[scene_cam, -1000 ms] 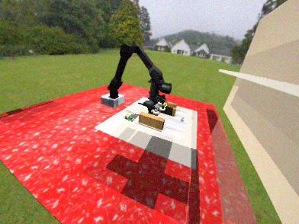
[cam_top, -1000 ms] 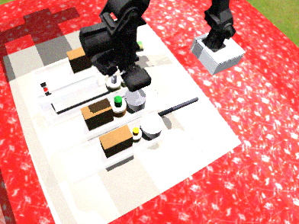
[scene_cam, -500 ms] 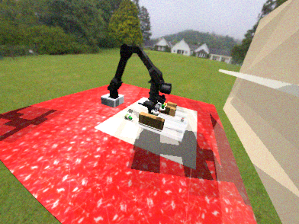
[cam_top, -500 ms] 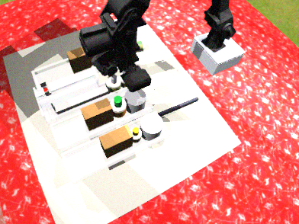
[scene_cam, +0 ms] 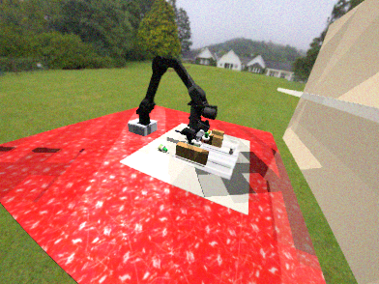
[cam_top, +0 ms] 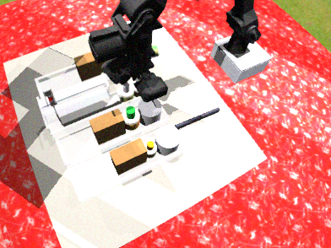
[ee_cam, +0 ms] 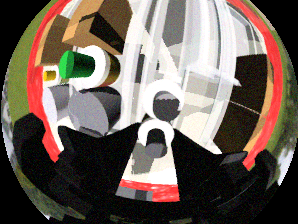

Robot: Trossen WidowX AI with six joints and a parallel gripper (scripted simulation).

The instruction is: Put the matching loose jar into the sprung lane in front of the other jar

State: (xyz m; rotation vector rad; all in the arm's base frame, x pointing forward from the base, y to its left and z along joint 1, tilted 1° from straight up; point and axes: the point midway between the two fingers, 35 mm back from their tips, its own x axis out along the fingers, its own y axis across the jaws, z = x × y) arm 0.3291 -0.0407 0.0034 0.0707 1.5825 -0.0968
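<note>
My gripper tip is now 14 cm short of the sprung lane, 4 cm to the left of it and 1 cm above it. Also, from my gripper tip: red mark (22 cm ahead, 6 cm to the right, 4 cm above); then dark rod (9 cm behind, 15 cm to the left, 2 cm below).
</note>
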